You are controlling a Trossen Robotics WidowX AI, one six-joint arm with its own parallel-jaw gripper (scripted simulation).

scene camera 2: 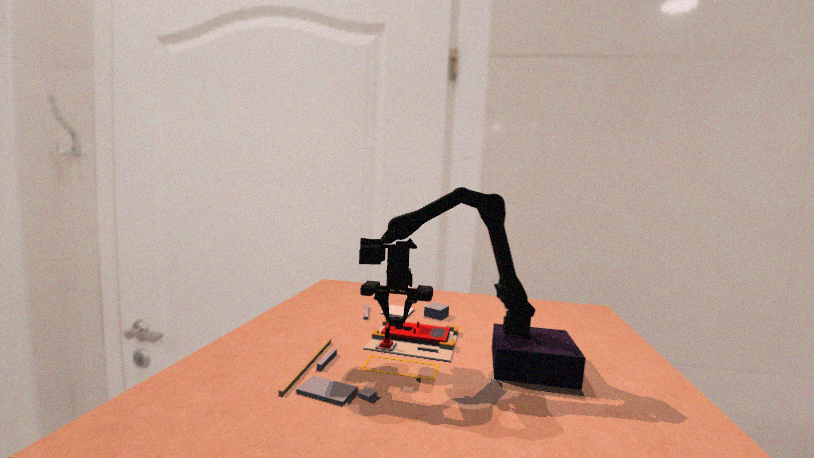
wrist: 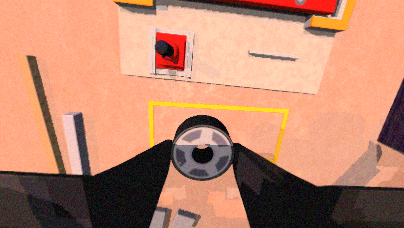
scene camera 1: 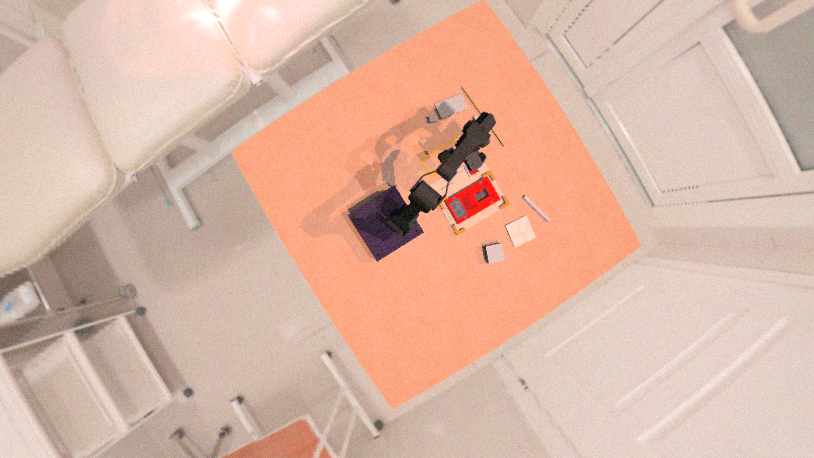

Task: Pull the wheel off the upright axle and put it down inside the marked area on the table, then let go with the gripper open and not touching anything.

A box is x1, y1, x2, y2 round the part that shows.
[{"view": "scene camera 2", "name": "my gripper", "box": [360, 265, 432, 323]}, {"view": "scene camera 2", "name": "red fixture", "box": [381, 322, 449, 345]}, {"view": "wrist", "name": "my gripper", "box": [0, 139, 403, 227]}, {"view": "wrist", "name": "wheel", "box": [170, 115, 234, 180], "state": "held by my gripper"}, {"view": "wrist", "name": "upright axle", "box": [155, 32, 186, 69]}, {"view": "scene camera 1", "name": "red fixture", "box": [444, 176, 499, 223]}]
